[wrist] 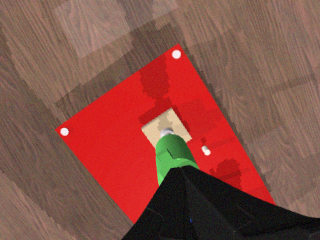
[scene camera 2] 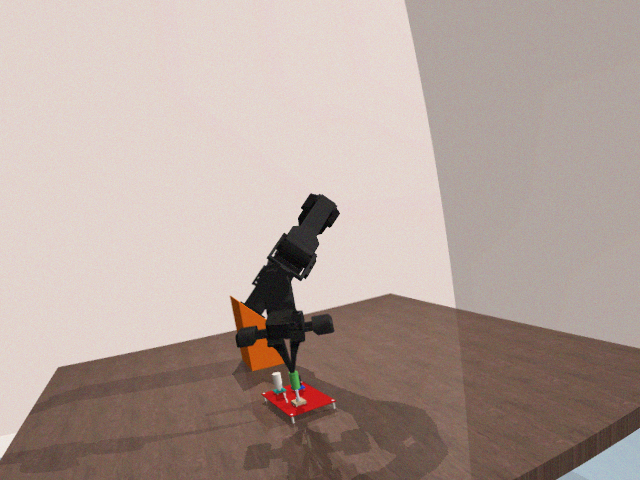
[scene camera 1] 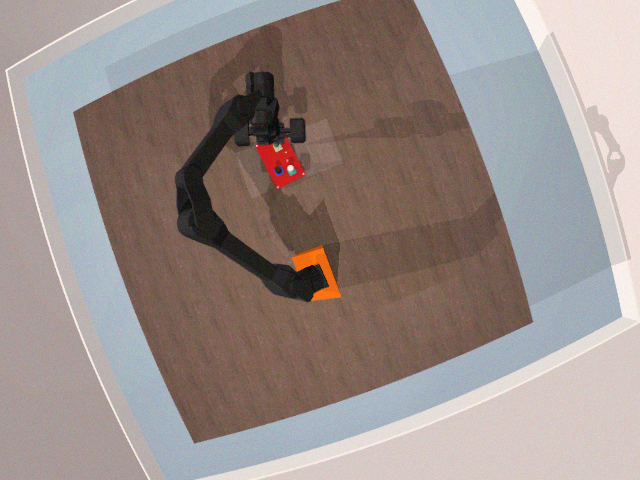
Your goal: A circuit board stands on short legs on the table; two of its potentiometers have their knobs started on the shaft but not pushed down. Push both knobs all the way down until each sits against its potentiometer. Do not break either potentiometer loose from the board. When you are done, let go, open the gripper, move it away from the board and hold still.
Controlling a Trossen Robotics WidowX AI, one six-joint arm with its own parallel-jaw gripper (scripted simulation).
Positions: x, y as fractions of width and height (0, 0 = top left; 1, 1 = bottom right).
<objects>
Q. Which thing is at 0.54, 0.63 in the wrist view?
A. A green knob.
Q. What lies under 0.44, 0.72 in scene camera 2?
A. My gripper.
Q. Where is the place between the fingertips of my gripper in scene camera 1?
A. At 0.43, 0.29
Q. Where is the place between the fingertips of my gripper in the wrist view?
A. At 0.57, 0.74
</objects>
